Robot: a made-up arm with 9 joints. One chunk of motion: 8 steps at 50 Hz.
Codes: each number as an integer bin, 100 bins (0 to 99) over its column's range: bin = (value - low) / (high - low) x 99, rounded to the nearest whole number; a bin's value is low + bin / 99 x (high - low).
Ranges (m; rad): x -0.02..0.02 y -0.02..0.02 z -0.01..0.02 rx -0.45..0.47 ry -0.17..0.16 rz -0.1..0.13
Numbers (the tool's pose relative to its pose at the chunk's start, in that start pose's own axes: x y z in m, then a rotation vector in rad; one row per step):
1: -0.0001 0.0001 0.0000 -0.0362 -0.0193 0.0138
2: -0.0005 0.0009 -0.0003 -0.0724 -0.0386 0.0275
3: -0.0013 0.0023 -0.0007 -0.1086 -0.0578 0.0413
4: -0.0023 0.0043 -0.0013 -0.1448 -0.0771 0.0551
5: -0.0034 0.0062 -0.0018 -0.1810 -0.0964 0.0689
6: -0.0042 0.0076 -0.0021 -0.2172 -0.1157 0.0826
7: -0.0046 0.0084 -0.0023 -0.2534 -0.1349 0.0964
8: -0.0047 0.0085 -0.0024 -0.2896 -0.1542 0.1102
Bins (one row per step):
1: 49 50 33 45 45 49
2: 48 52 32 41 39 55
3: 46 55 31 37 34 61
4: 44 60 29 33 28 67
5: 41 65 27 29 22 73
6: 39 68 26 25 16 79
7: 38 70 25 21 11 85
8: 38 71 25 17 5 90

